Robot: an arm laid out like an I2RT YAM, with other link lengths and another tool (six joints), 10 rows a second.
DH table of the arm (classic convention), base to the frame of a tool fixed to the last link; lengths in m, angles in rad. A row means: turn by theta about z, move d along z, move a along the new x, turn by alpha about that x. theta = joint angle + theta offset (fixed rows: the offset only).
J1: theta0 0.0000; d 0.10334; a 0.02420; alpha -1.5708
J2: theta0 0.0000; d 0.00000; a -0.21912; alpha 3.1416
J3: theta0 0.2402; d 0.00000; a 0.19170; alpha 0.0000
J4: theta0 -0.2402; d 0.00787; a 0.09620; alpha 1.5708
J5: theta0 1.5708; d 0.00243; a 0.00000; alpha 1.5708
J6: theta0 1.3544; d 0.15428; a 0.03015; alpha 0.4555
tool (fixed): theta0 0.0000; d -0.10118; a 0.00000; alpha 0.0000
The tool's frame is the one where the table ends.
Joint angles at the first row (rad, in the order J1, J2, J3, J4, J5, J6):
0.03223, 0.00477, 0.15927, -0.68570, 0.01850, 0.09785
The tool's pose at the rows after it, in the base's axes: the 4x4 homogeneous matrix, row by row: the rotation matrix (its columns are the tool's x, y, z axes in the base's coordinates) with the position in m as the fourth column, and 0 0 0 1 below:
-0.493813, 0.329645, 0.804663, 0.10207; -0.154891, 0.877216, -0.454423, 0.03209; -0.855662, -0.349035, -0.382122, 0.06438; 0, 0, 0, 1
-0.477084, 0.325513, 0.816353, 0.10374; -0.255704, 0.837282, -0.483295, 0.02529; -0.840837, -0.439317, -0.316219, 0.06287; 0, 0, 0, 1
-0.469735, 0.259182, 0.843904, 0.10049; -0.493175, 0.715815, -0.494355, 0.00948; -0.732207, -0.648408, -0.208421, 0.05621; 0, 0, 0, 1
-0.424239, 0.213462, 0.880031, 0.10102; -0.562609, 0.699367, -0.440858, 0.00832; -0.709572, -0.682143, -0.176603, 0.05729; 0, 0, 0, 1
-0.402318, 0.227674, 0.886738, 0.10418; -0.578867, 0.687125, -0.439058, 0.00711; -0.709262, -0.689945, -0.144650, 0.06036; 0, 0, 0, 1
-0.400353, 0.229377, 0.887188, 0.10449; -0.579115, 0.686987, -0.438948, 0.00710; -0.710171, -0.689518, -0.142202, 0.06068; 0, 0, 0, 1
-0.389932, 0.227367, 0.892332, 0.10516; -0.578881, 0.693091, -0.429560, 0.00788; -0.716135, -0.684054, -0.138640, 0.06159; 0, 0, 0, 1
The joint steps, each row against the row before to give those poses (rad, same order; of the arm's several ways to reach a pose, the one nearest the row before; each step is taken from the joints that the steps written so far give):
-0.00001, 0.00001, -0.00001, 0.01070, 0.03165, -0.02099
-0.00006, 0.00000, 0.00002, 0.02058, 0.04382, -0.10417
0.00011, 0.00000, 0.00074, 0.00040, 0.06380, -0.26126
0.00032, -0.00004, -0.00037, 0.01902, -0.04049, -0.08014
0.00003, 0.00004, 0.00000, 0.02827, 0.00422, -0.02097
-0.00002, 0.00000, -0.00001, 0.00268, -0.00001, -0.00038
-0.00003, -0.00001, -0.00002, 0.00688, -0.01109, 0.00075

